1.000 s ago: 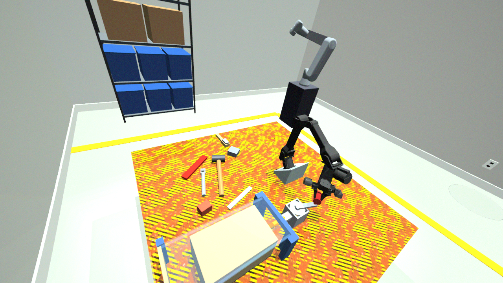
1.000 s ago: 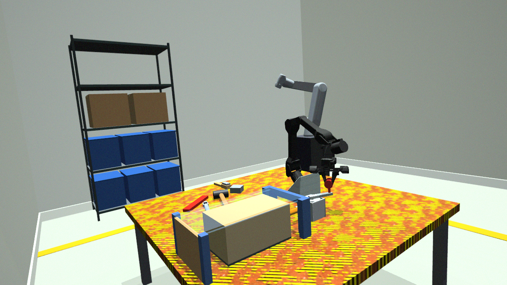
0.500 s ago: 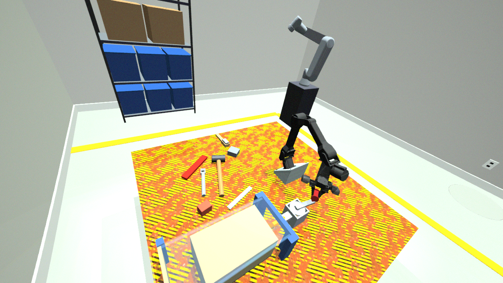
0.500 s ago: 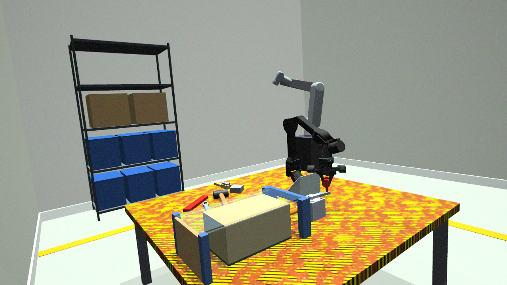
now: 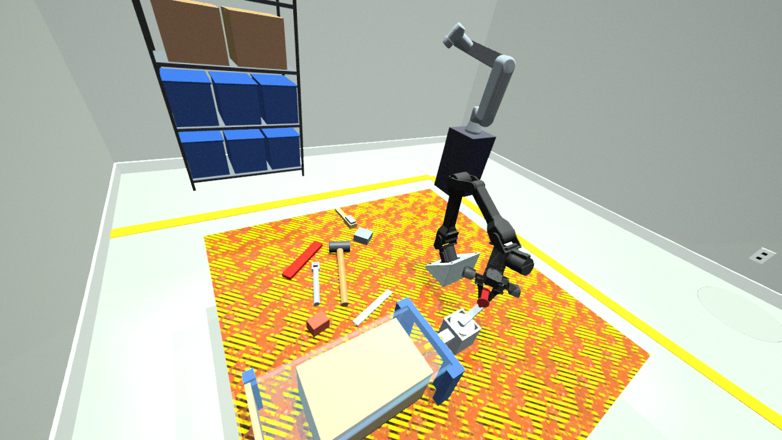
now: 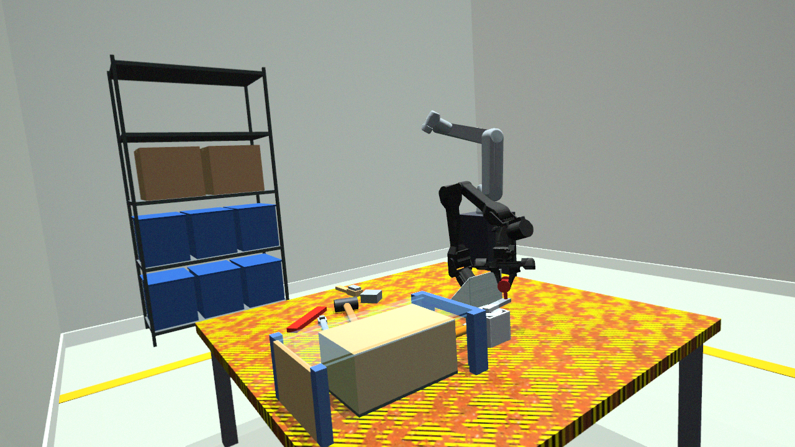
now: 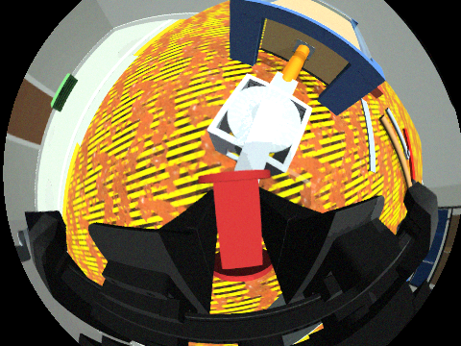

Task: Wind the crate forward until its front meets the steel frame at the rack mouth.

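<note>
Now: the winch handle 20 mm ahead of my gripper tip and 30 mm below it. Round my gripper tip: red grip (10 mm behind, 10 mm to the right); then blue steel frame (250 mm ahead, 10 mm to the left, 30 mm below); then grey winch (70 mm ahead, 100 mm below).
</note>
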